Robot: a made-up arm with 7 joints. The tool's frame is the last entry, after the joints.
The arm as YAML. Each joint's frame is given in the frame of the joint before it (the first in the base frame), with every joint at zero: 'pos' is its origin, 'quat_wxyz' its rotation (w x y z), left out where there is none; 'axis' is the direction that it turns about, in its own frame. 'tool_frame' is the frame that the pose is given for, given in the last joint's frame.
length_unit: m
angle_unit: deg
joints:
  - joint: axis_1
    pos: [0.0, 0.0, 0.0]
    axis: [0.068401, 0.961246, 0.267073]
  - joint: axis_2
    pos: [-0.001, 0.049, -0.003]
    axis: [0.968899, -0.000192, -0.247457]
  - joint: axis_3
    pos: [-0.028, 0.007, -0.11]
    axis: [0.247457, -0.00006, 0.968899]
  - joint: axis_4
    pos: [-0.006, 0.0, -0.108]
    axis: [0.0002, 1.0, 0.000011]
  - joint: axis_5
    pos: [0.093, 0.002, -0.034]
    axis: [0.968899, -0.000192, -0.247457]
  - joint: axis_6
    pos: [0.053, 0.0, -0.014]
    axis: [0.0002, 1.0, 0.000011]
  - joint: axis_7
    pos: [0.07, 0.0, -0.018]
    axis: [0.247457, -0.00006, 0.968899]
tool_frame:
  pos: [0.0, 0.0, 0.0]
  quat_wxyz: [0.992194, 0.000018, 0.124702, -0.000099]
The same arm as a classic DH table. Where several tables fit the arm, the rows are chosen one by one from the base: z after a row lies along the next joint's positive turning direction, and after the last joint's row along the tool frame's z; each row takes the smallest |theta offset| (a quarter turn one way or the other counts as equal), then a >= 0, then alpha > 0; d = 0 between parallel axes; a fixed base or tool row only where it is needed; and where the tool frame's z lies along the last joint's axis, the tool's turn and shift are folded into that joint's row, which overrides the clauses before.
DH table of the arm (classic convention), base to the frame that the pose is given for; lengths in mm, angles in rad. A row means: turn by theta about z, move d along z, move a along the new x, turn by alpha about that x. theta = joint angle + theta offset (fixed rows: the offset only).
base (fixed): a 0; alpha -1.3004; d 0; theta0 -0.071
axis_1: a -16.5; alpha -1.5708; d 46.2; theta0 -1.3111
axis_2: a -7; alpha 1.5708; d -0.1; theta0 1.2915
axis_3: a 20.9; alpha -1.5708; d -219.6; theta0 1.5708
axis_4: a 9.9; alpha 1.5708; d 2; theta0 1.5708
axis_5: a 0.4; alpha -1.5708; d 153.3; theta0 0
axis_6: a 72.3; alpha 1.5708; d 0; theta0 -1.5708
axis_7: a 0; alpha 0; d -0.1; theta0 0

